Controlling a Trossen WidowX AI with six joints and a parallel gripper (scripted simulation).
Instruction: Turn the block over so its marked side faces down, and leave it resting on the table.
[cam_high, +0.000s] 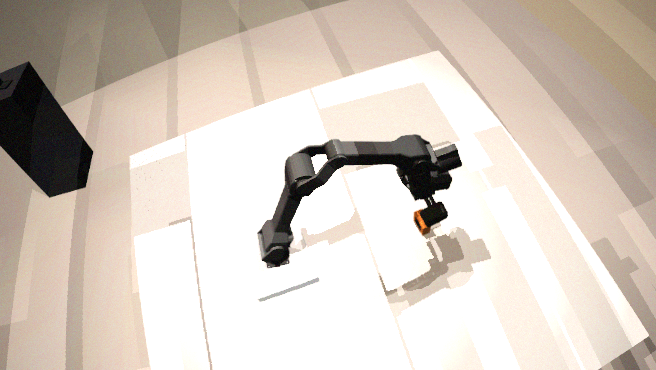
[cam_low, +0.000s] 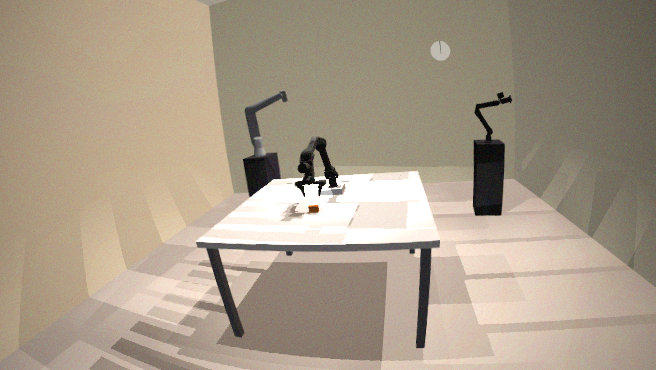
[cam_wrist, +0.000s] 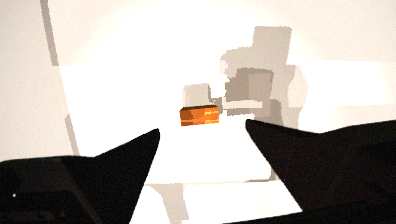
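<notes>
My gripper tip is 8 cm above the block and 1 cm past it.
</notes>
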